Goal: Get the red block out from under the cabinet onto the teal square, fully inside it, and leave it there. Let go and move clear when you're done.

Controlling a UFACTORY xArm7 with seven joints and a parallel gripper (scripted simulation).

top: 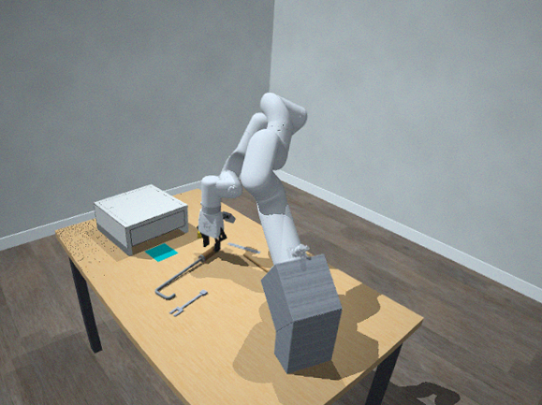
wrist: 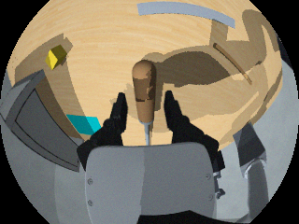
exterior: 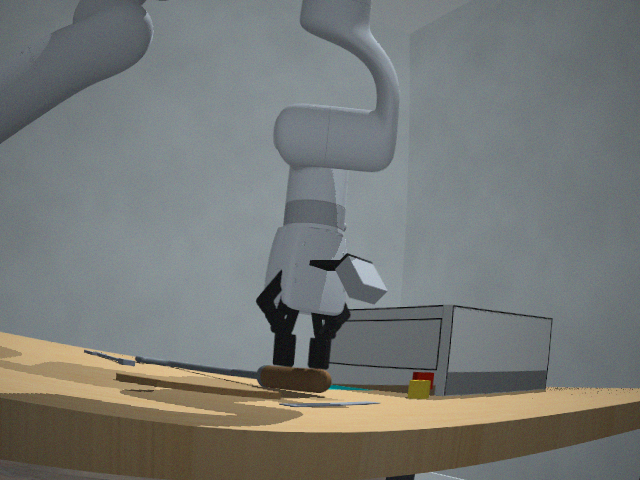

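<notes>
Now: the thin stick 17 cm behind my hand, 10 cm to the right of it and 5 cm below it. From my hand the other things lie so: flat grey strip (14 cm to the right, 5 cm below, 4 cm behind); yellow block (15 cm ahead, 5 cm to the right, 4 cm below); long hook tool (13 cm to the left, 7 cm behind, 4 cm below).
</notes>
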